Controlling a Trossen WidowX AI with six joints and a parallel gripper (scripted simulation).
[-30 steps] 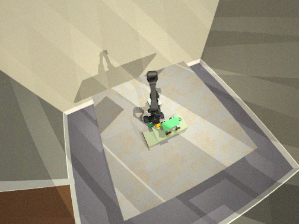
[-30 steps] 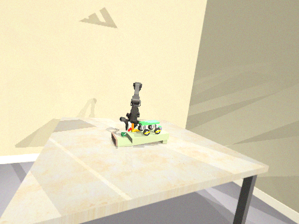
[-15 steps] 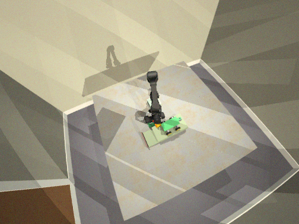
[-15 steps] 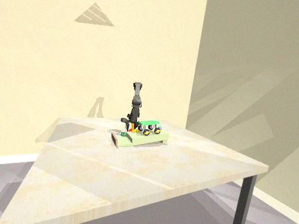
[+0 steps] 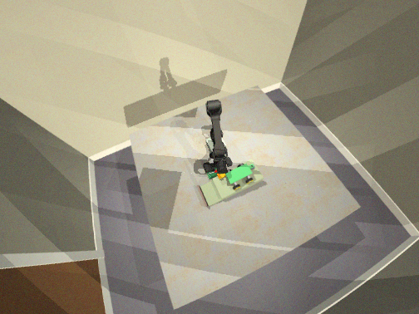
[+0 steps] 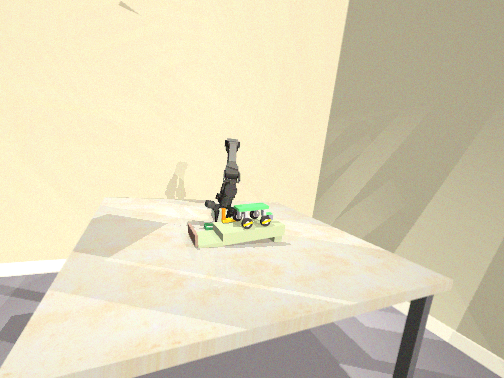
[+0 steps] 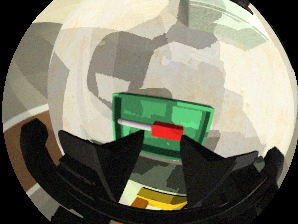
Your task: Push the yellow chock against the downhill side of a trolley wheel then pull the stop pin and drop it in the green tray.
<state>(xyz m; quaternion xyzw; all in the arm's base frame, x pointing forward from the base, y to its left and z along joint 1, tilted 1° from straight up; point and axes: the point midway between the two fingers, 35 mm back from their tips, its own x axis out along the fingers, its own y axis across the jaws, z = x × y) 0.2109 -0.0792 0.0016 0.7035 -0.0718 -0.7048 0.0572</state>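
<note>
My gripper tip is now 20 mm to the left of the red-headed stop pin and 10 mm above it. Also, from my gripper tip: pale green ramp (120 mm ahead, 110 mm to the left, 20 mm above); then green tray (40 mm below, 10 mm to the right); then yellow chock (70 mm ahead, 50 mm above, 20 mm to the left).
</note>
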